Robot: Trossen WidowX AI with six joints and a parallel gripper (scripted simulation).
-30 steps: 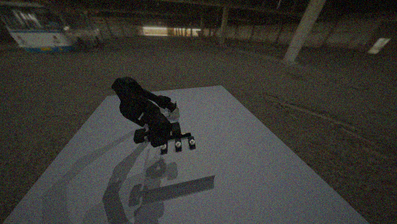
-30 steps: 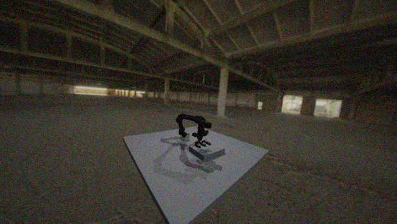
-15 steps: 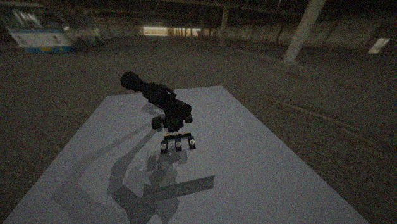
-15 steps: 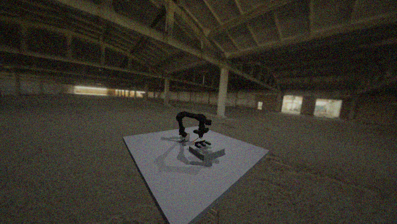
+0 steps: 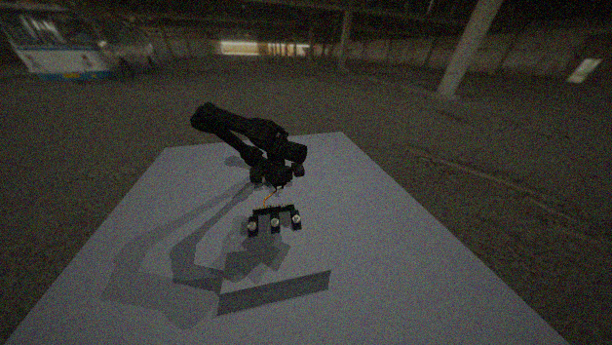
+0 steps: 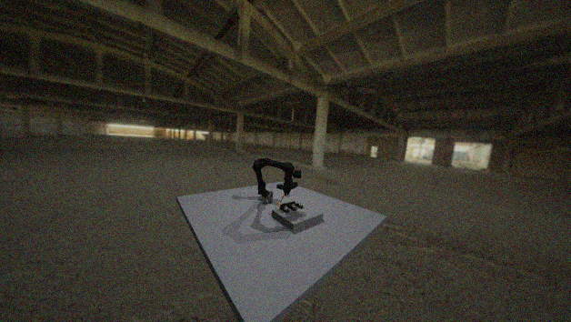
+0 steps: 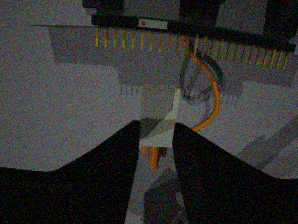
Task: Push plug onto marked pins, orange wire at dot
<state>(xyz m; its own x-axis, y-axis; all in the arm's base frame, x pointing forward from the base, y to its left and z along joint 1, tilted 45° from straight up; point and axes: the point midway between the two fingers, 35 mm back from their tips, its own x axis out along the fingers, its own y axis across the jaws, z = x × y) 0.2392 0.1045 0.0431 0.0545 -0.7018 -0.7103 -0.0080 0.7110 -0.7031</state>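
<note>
The dark bar is 6 cm ahead of my gripper tip, 5 cm below it and 3 cm to the right of it. Also, from my gripper tip: black servo block 11 cm ahead, 6 cm below, 3 cm to the right; then printed holder 22 cm ahead, 9 cm below, 3 cm to the right.
</note>
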